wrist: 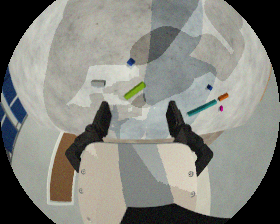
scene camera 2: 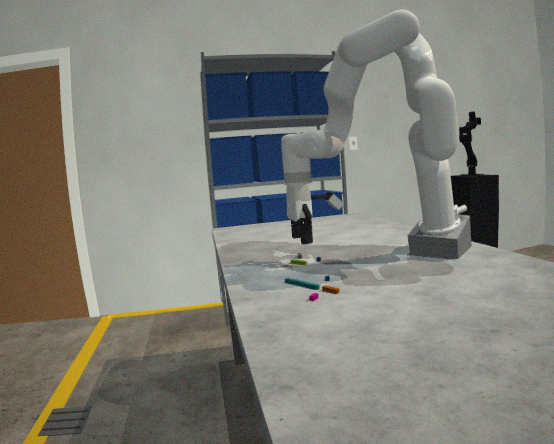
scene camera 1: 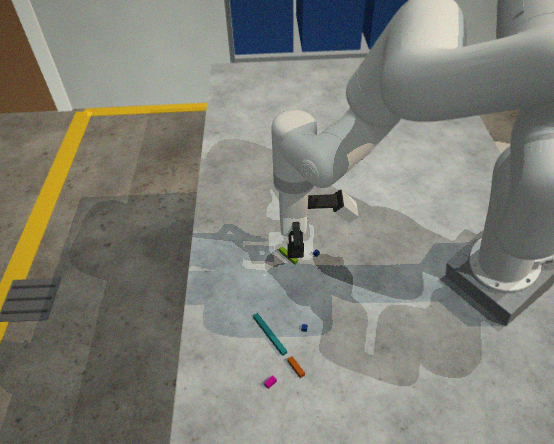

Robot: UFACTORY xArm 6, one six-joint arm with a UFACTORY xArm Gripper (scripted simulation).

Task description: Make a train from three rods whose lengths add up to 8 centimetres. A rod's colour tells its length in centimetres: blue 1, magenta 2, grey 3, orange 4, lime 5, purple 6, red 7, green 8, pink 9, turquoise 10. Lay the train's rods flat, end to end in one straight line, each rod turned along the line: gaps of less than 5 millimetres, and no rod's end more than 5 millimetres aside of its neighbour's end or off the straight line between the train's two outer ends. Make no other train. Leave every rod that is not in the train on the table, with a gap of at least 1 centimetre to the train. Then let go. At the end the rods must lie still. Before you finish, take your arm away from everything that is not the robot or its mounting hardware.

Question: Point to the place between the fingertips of my gripper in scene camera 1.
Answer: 294, 239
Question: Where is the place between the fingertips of my gripper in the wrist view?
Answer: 138, 107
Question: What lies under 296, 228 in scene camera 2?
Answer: My gripper.
